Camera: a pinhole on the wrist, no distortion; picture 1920 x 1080 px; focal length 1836.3 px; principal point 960.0 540.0 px. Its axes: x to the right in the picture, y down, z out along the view. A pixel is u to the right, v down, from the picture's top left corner.
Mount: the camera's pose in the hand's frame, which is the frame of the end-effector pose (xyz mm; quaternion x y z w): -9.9 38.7 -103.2 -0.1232 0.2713 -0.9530 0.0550
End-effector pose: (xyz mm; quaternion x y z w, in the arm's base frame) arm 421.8 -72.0 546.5 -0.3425 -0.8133 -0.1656 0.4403
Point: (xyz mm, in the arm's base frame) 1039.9 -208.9 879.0
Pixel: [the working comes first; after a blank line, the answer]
In the camera's frame: -154.8 38.9 -584.2

behind the camera
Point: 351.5 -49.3 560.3
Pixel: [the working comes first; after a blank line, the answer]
In the camera's frame: -11.8 -16.5 175.7

837 367
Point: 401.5 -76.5 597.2
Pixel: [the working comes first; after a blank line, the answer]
In the camera's frame: -28.4 6.2 114.0

502 641
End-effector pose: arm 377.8 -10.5 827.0 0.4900 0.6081 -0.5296 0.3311
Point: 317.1 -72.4 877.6
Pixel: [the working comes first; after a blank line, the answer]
In the camera's frame: 83.9 7.3 177.2

1829 615
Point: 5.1 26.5 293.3
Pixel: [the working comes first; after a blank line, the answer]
In the camera's frame: -515.3 91.0 464.4

outside the picture
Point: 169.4 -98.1 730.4
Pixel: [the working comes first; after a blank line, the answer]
In the camera's frame: -52.5 52.0 330.6

668 829
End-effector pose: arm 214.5 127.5 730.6 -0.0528 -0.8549 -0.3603 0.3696
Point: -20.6 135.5 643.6
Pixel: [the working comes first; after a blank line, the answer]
In the camera's frame: -27.6 -7.4 353.2

817 502
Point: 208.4 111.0 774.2
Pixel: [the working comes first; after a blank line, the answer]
In the camera's frame: -24.4 -14.8 88.5

453 233
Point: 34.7 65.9 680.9
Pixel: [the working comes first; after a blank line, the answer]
In the camera's frame: -43.0 51.8 278.6

677 881
